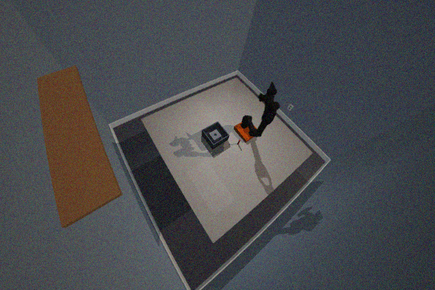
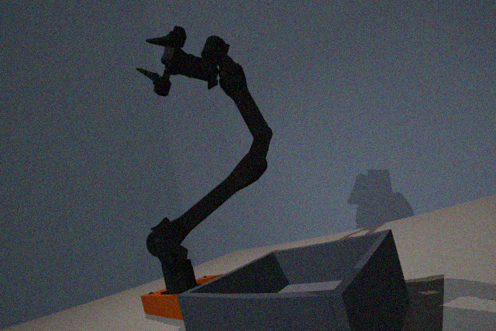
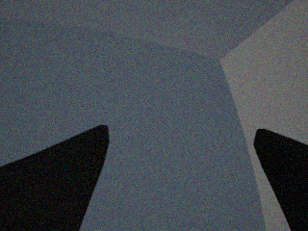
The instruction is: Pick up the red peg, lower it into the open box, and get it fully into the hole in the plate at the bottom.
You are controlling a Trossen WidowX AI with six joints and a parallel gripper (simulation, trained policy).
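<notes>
Now: the red peg 590 mm below my gripper tip, 210 mm ahead of it and 70 mm to the left of it. The rest, counted from my gripper tip: dark box: 610 mm below, 360 mm ahead, 110 mm to the right; then pale plate: 590 mm below, 360 mm ahead, 110 mm to the right.
</notes>
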